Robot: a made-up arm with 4 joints. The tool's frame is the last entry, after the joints.
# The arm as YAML. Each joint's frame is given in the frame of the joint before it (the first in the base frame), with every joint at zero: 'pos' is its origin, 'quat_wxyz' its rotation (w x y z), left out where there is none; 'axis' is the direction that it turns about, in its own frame. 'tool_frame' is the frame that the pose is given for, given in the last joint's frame.
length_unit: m
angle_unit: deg
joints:
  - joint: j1
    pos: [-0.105, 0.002, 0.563]
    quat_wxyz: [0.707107, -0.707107, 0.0, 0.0]
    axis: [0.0, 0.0, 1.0]
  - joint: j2
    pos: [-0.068, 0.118, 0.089]
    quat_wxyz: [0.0, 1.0, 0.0, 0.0]
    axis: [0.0, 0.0, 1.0]
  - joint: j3
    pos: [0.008, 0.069, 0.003]
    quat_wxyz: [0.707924, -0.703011, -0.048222, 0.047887]
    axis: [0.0, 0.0, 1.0]
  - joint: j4
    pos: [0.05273, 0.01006, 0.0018]
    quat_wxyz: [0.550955, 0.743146, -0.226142, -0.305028]
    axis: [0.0, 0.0, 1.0]
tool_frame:
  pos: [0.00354, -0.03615, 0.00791]
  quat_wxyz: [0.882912, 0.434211, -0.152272, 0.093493]
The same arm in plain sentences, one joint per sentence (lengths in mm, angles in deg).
The arm has four revolute joints in a row. What follows holds with every joint at zero, and every direction is one of the base frame's. The first joint is mounted 105.0 mm along -x and 2.0 mm along +y and 563.0 mm along +z from the base frame's origin and rotates about +y. The second joint is mounted 68.0 mm along -x and 89.0 mm along +y and 118.0 mm along -z from the first joint and rotates about -y. The third joint is mounted 8.0 mm along +x and 3.0 mm along -y and 69.0 mm along +z from the second joint and rotates about the direction (-0.135605, -0.0069, 0.990739). The fourth joint is mounted 52.0 mm along +x and 10.0 mm along +y and 9.0 mm along +z from the third joint and rotates about the direction (-0.668014, -0.678814, -0.304906). The tool frame, which is the frame that the pose is given for, is mounted 2.0 mm along +x and 3.0 mm along +y and 37.0 mm along -z from the fourth joint; its axes are the base frame's turned by roll 157.25, pitch 10.32 and yaw -62.92 deg (as in URDF: about the fixed x, then y, then z).
